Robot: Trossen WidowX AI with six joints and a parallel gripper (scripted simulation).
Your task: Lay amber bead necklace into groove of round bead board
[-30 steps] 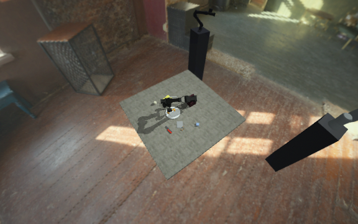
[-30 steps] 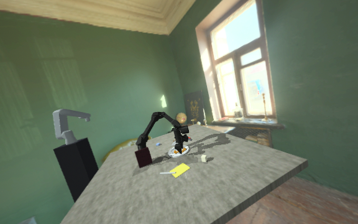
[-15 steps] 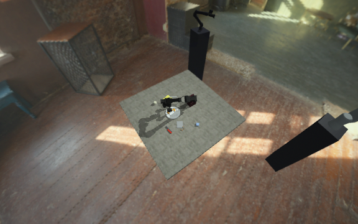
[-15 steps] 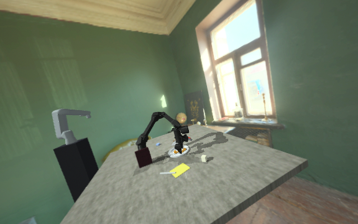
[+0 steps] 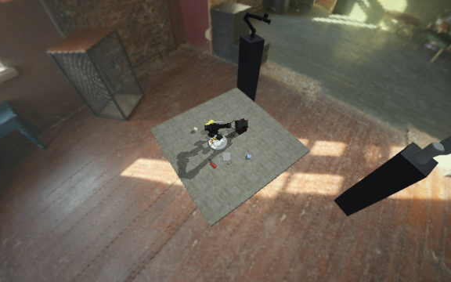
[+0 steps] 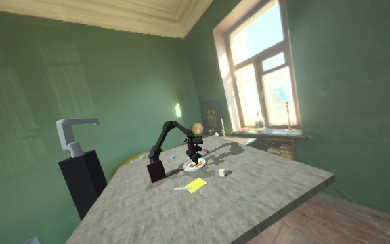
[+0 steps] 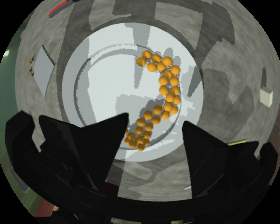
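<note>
Now: gripper tip 40 mm to the right of the board, 30 mm above it and 10 mm past it. The rest, counted from my gripper tip: grey square 250 mm to the left, 30 mm below; white stick 210 mm to the right, 140 mm behind, 30 mm below; yellow card 220 mm to the right, 60 mm behind, 30 mm below.
</note>
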